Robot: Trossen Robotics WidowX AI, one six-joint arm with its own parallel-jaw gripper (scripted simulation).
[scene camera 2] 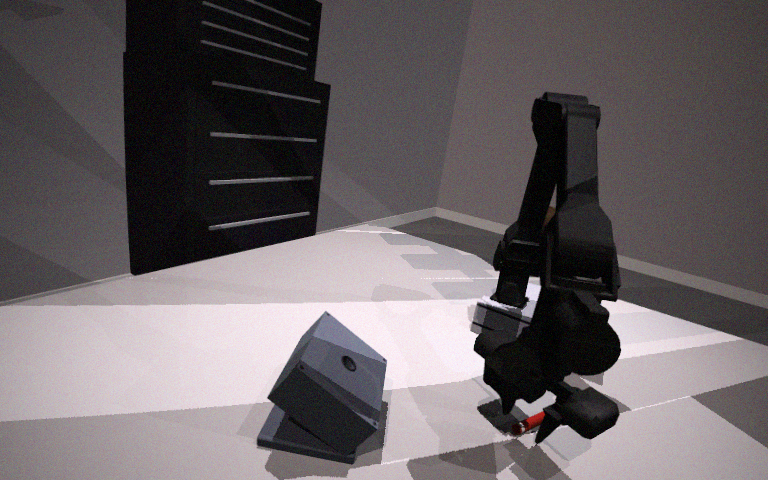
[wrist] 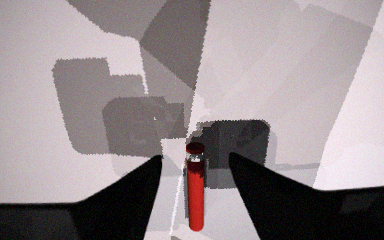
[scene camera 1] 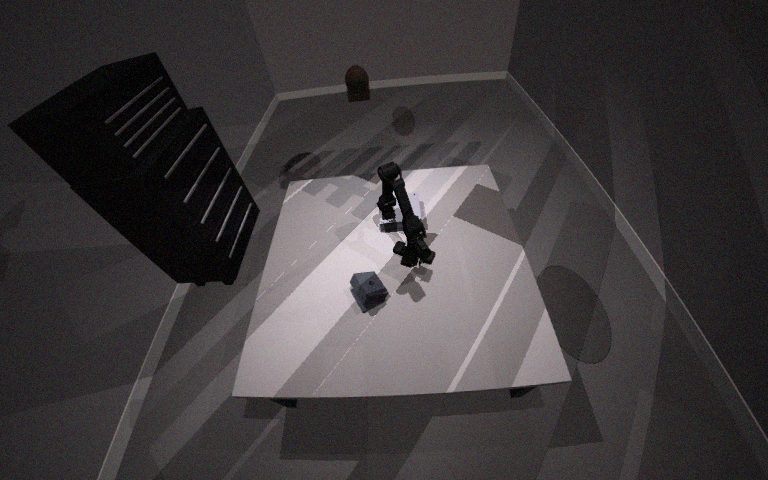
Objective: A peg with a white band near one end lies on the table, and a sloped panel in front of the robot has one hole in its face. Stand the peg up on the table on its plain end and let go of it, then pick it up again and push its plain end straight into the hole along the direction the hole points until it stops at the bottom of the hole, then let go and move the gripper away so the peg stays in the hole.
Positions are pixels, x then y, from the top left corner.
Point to a red peg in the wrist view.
195,152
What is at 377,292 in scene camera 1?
A grey sloped panel.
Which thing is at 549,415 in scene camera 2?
My gripper.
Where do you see a grey sloped panel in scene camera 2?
At 339,406
